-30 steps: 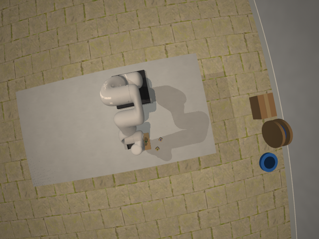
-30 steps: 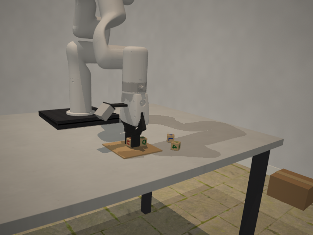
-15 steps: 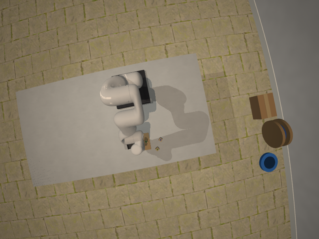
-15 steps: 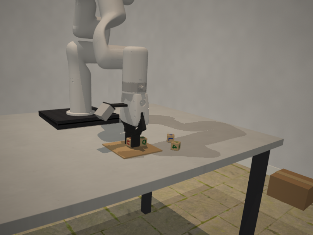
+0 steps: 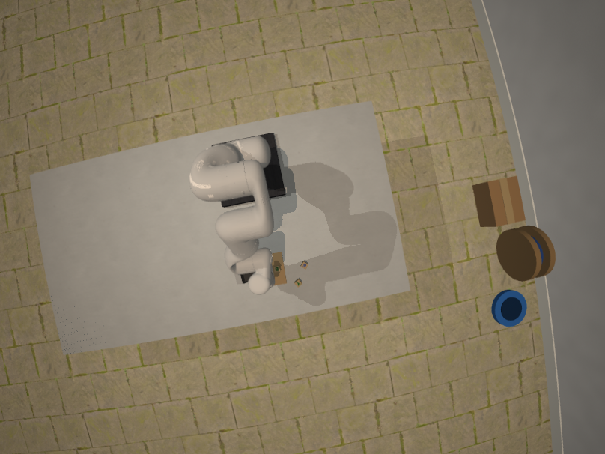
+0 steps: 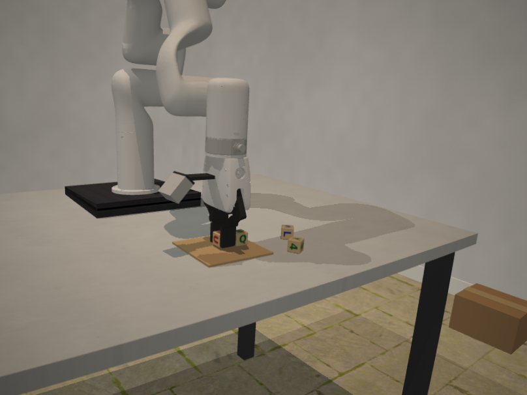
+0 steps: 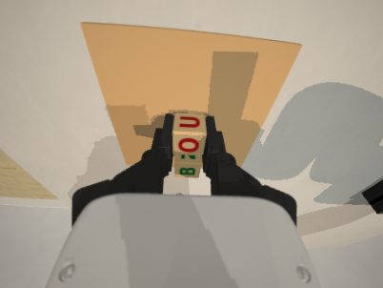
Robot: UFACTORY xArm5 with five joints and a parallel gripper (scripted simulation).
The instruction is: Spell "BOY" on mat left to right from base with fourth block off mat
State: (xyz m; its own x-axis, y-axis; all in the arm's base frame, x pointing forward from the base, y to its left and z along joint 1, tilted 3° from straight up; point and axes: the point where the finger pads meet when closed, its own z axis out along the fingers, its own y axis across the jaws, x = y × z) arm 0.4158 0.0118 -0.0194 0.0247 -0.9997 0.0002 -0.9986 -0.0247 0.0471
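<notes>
Now: hand 3 cm above the tan mat.
</notes>
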